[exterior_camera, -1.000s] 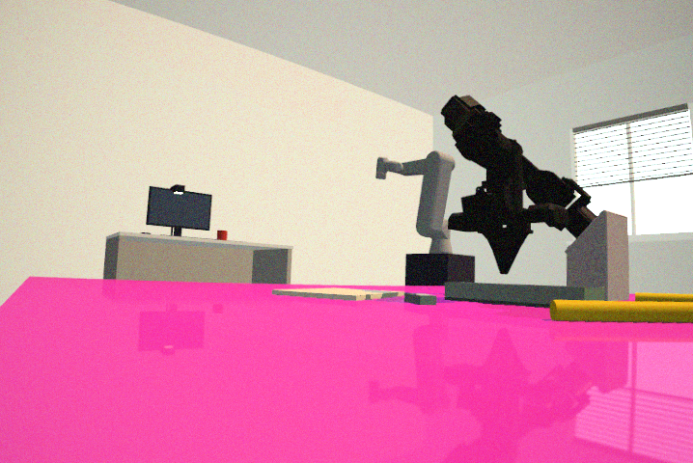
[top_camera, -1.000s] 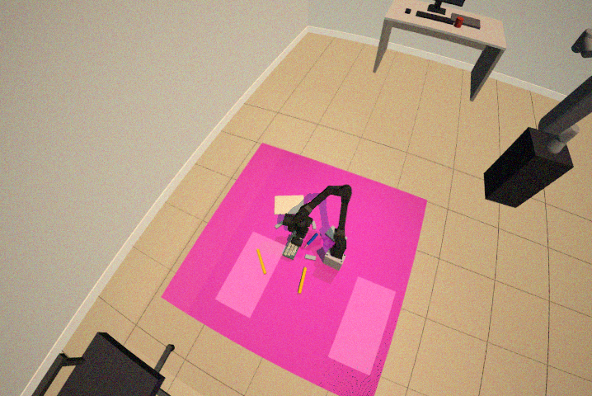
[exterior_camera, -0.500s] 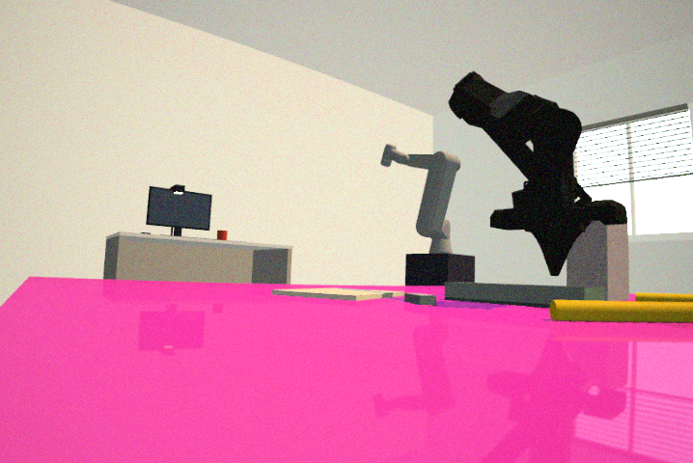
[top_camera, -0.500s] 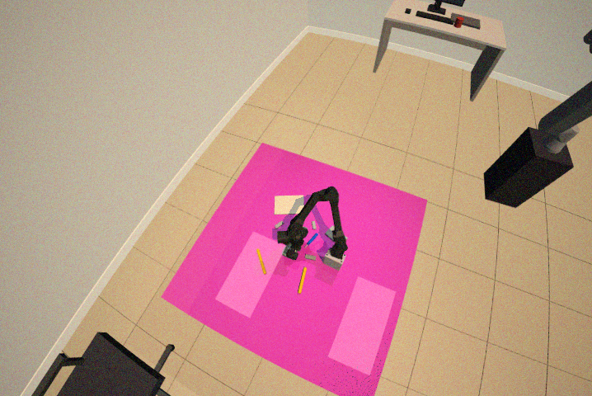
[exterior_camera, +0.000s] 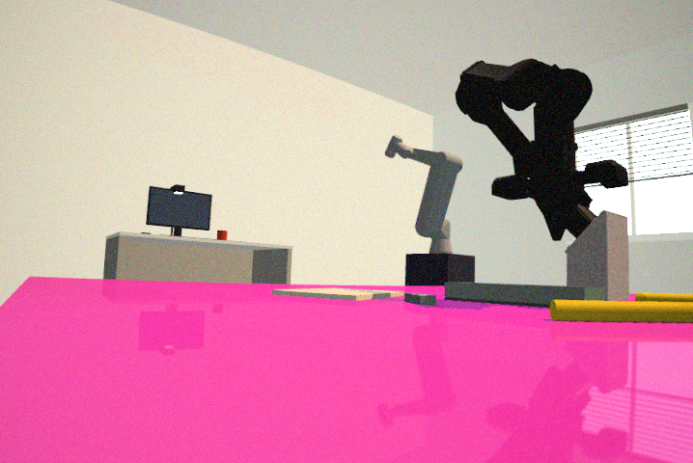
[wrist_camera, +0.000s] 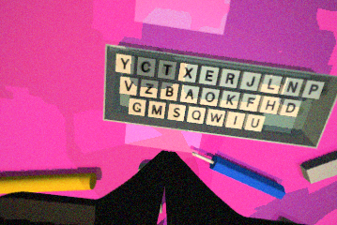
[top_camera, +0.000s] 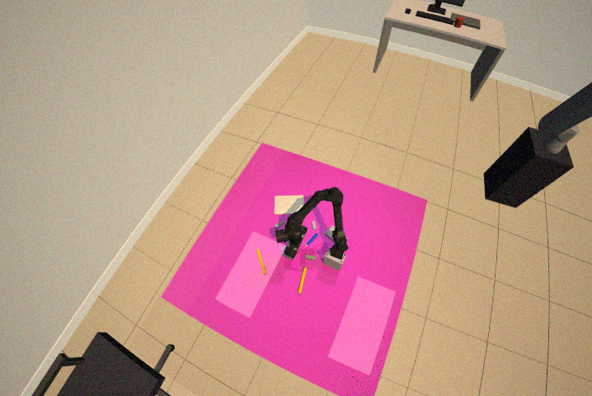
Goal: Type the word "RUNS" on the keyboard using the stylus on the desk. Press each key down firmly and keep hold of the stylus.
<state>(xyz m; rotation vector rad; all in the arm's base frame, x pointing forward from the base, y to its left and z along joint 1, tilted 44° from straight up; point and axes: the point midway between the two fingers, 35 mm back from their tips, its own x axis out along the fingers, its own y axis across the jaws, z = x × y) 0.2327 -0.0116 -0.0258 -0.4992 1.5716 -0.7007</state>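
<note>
My gripper tip is 80 mm above the blue stylus, 70 mm to the left of it and 60 mm past it. Also, from my gripper tip: yellow rod (160 mm to the left, 90 mm behind, 80 mm below); then stylus tip (80 mm below, 40 mm to the right, 40 mm behind); then grey block (190 mm to the right, 90 mm below, 50 mm behind).
</note>
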